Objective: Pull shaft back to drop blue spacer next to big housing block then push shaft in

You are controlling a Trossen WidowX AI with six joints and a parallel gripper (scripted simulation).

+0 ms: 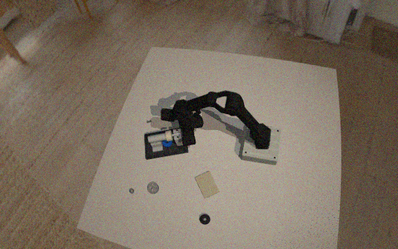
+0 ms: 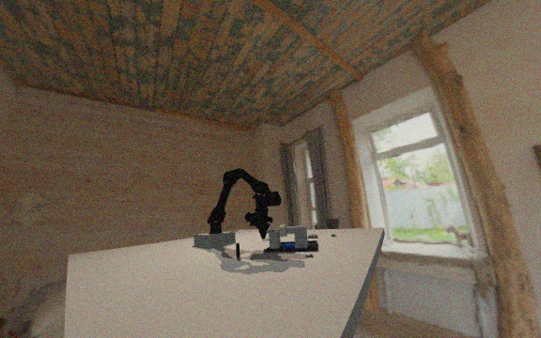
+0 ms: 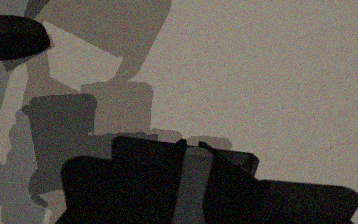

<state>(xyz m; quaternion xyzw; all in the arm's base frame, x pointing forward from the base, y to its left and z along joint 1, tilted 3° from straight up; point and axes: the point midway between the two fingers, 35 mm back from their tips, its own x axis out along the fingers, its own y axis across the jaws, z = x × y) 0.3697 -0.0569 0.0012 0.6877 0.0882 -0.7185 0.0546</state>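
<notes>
Right now my gripper tip is 120 mm short of the blue spacer, 30 mm to the right of it and 30 mm above it. Also, from my gripper tip: tan card: 100 mm behind, 250 mm to the left, 40 mm below; small screw: 250 mm ahead, 110 mm to the right, 40 mm below.
</notes>
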